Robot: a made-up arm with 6 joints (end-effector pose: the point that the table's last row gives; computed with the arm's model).
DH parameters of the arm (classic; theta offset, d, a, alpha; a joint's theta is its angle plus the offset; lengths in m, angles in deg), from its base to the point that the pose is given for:
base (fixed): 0 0 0.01 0
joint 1: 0 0.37 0.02 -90
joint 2: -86.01 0 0.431 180
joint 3: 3.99 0.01 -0.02 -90
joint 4: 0 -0.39 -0.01 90
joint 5: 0 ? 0 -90
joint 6: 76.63 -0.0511 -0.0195 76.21
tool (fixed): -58.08 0.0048 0 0
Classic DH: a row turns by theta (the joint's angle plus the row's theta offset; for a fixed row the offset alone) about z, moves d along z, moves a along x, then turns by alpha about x.
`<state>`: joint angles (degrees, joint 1 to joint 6).
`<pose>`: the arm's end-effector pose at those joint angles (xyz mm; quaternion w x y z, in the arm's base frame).
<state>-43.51 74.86 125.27 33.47 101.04 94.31</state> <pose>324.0 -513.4 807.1 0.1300 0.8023 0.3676 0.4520</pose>
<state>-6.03 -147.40 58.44 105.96 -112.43 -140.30</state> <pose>-473.5 42.5 -287.0 0.7211 -0.4811 0.4806 -0.1325</pose>
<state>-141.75 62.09 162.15 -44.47 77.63 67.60</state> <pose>-483.4 -149.4 945.0 0.2742 0.8568 0.3246 0.2922</pose>
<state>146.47 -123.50 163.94 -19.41 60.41 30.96</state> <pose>374.8 31.4 -246.1 0.1397 -0.0606 -0.0790 0.9852</pose>
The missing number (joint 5, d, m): 0.2
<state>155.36 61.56 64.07 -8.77 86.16 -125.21</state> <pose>-653.0 526.5 555.9 0.5559 -0.6375 -0.5182 -0.1271</pose>
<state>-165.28 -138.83 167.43 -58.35 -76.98 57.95</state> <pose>206.3 127.9 -405.7 0.5604 0.5707 -0.4389 -0.4095</pose>
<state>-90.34 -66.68 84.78 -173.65 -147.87 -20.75</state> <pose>224.7 657.2 744.2 0.5614 -0.2641 0.7038 0.3461</pose>
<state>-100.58 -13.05 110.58 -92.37 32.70 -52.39</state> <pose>23.3 97.7 1291.1 0.2576 -0.0069 -0.6525 0.7126</pose>
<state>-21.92 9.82 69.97 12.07 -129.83 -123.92</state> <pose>221.8 -303.5 1079.3 0.3557 0.6486 -0.2465 -0.6262</pose>
